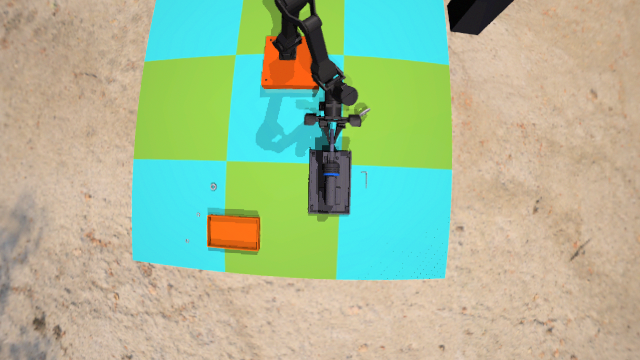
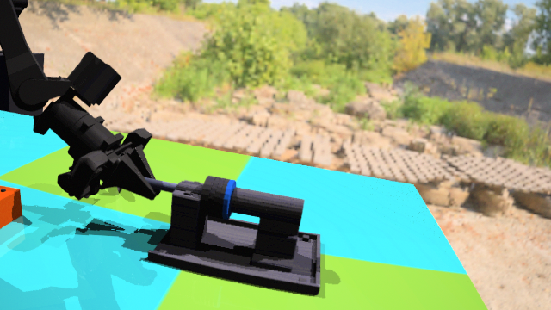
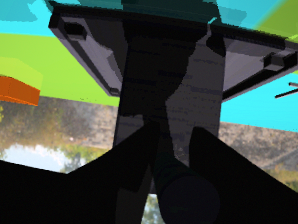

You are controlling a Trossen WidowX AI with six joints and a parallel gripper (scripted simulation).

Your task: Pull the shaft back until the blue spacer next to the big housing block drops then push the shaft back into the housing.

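My gripper tip is 60 mm short of the shaft and 20 mm below it. Round my gripper tip: blue spacer: 110 mm ahead, 20 mm above; black spacer: 90 mm ahead, 20 mm above; nut: 440 mm to the right, 160 mm ahead, 60 mm below.
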